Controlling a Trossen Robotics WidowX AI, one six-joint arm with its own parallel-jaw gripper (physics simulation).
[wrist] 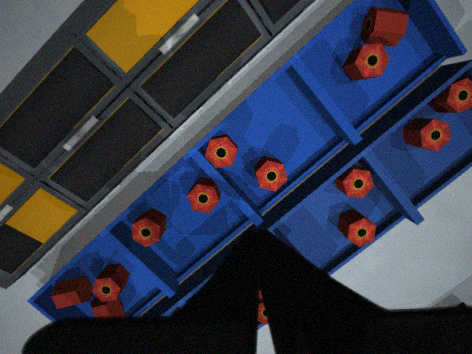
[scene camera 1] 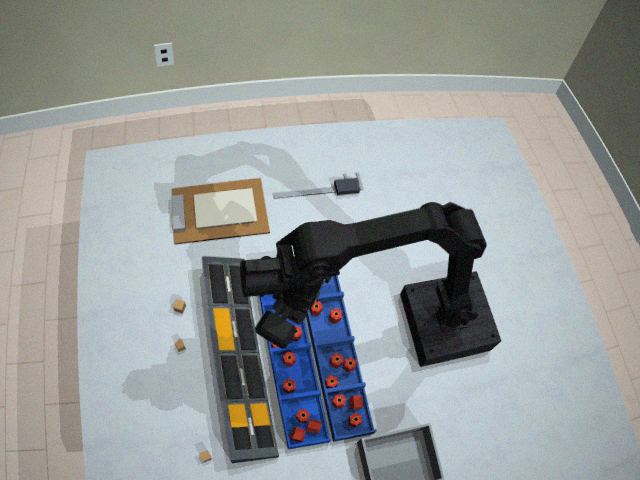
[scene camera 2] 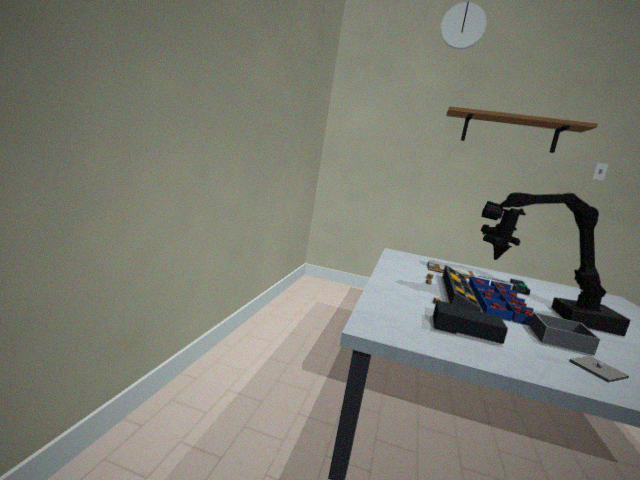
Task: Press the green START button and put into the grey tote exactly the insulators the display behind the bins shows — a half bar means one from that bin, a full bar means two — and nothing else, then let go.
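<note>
The grey display (scene camera 1: 253, 455) (wrist: 126, 82) has one full yellow bar in the second row's left cell and half bars in both bottom-row cells; other cells are dark. Blue bins (scene camera 1: 330, 333) (scene camera 2: 496, 312) (wrist: 312, 112) in two rows hold red hexagonal insulators (scene camera 1: 288, 358) (wrist: 270, 175), some upright, some lying. My gripper (scene camera 2: 497, 256) (wrist: 256, 241) is shut and empty, high above the bins; its tips are hidden in scene camera 1. The green START button (scene camera 2: 522, 285) shows behind the bins in scene camera 2. The grey tote (scene camera 1: 398, 454) (scene camera 2: 566, 338) shows no insulator in its visible part.
A clipboard (scene camera 1: 180, 237) and a caliper (scene camera 1: 346, 186) lie beyond the bins. Small wooden cubes (scene camera 1: 178, 305) lie beside the display. A black box (scene camera 2: 467, 322) stands near the display's end, and a flat plate (scene camera 2: 594, 367) lies near the tote. The arm's base (scene camera 1: 449, 341) stands right of the bins.
</note>
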